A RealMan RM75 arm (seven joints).
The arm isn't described. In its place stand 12 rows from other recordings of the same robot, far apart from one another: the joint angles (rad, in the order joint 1, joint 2, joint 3, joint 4, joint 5, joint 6, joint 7), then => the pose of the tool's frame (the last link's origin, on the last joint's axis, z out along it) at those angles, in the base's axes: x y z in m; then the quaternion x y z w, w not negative.
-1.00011 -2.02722 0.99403 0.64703 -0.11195 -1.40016 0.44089 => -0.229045 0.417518 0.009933 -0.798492 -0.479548 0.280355 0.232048
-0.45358 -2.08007 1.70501 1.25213 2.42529 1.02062 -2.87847 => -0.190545 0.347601 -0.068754 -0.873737 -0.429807 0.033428 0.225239
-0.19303 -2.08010 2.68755 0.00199 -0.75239 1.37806 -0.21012 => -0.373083 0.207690 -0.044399 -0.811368 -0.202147 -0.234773 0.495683
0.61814 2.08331 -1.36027 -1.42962 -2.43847 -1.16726 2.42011 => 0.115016 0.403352 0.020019 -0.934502 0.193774 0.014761 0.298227
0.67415 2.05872 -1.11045 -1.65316 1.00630 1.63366 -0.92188 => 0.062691 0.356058 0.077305 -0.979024 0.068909 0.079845 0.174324
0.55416 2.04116 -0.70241 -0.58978 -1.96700 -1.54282 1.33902 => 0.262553 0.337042 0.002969 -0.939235 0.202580 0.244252 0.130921
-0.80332 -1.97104 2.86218 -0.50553 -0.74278 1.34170 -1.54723 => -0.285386 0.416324 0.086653 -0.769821 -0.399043 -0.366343 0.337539
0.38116 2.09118 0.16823 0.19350 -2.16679 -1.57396 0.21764 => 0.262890 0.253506 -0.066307 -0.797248 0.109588 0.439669 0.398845
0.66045 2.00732 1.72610 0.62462 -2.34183 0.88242 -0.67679 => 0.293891 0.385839 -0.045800 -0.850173 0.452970 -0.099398 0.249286
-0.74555 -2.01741 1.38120 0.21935 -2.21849 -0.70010 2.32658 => -0.260725 0.425854 -0.044172 -0.886843 -0.193933 -0.152127 0.390842
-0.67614 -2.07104 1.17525 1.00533 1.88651 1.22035 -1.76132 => -0.134066 0.403605 -0.003614 -0.963457 -0.117401 -0.169735 0.170755
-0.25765 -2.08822 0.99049 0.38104 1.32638 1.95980 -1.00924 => -0.260825 0.217892 -0.003712 -0.824348 -0.152089 -0.534087 0.109867
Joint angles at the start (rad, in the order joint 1, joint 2, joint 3, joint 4, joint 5, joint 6, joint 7):
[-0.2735, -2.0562, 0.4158, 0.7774, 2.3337, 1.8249, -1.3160]
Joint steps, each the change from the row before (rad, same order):
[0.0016, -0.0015, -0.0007, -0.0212, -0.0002, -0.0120, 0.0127]
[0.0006, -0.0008, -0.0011, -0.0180, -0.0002, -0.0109, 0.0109]
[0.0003, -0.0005, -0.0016, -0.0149, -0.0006, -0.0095, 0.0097]
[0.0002, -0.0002, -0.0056, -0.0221, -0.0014, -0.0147, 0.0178]
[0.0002, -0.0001, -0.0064, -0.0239, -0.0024, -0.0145, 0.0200]
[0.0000, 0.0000, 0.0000, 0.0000, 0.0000, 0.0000, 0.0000]
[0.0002, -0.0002, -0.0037, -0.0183, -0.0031, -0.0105, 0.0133]
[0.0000, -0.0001, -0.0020, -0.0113, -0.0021, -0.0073, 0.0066]
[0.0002, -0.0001, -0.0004, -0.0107, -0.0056, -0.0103, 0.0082]
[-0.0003, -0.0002, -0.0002, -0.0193, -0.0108, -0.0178, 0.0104]
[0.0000, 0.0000, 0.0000, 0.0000, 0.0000, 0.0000, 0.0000]
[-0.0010, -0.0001, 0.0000, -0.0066, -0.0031, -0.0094, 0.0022]
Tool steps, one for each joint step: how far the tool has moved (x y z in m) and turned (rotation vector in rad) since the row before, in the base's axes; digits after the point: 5 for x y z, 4 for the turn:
[-0.00113, -0.00135, -0.00433, 0.0013, -0.0066, 0.0028]
[-0.00093, -0.00083, -0.00346, 0.0020, -0.0047, 0.0021]
[-0.00078, -0.00054, -0.00272, 0.0030, -0.0035, 0.0014]
[-0.00135, -0.00058, -0.00351, 0.0089, -0.0039, 0.0005]
[-0.00119, -0.00067, -0.00369, 0.0101, -0.0052, -0.0006]
[0.00000, 0.00000, 0.00000, 0.0000, 0.0000, 0.0000]
[-0.00062, -0.00050, -0.00294, 0.0069, -0.0054, 0.0005]
[-0.00041, -0.00019, -0.00183, 0.0041, -0.0033, 0.0019]
[-0.00051, 0.00035, -0.00167, 0.0079, -0.0012, 0.0007]
[-0.00061, 0.00084, -0.00303, 0.0126, -0.0043, 0.0043]
[0.00000, 0.00000, 0.00000, 0.0000, 0.0000, 0.0000]
[-0.00045, 0.00079, -0.00111, 0.0048, 0.0008, 0.0034]

